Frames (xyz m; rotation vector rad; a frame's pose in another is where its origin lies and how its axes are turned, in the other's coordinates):
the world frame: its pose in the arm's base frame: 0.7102 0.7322 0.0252 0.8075 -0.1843 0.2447
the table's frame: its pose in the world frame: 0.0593 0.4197 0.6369 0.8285 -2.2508 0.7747
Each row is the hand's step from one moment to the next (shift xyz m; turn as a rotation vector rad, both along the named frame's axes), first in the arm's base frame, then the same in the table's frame.
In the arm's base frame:
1: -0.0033 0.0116 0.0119 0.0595 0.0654 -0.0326
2: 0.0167 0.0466 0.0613 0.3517 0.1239 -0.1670
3: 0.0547 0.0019 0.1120 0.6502 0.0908 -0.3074
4: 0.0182 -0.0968 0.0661 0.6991 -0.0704 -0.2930
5: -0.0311 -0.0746 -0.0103 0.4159 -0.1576 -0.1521
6: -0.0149 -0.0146 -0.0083 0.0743 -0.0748 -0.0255
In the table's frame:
1: -0.0071 0.0096 -0.0120 -0.0894 -0.0160 0.0252
2: -0.0435 0.0141 -0.0642 -0.3058 -0.2358 0.1333
3: -0.0226 -0.0396 -0.1160 -0.4492 -0.5109 0.2504
4: 0.0765 -0.0646 -0.0637 -0.3391 -0.6386 0.2382
5: 0.0786 -0.0148 0.0156 -0.1029 -0.4416 0.1239
6: 0.0196 0.0042 0.0100 0.0209 -0.1041 0.0222

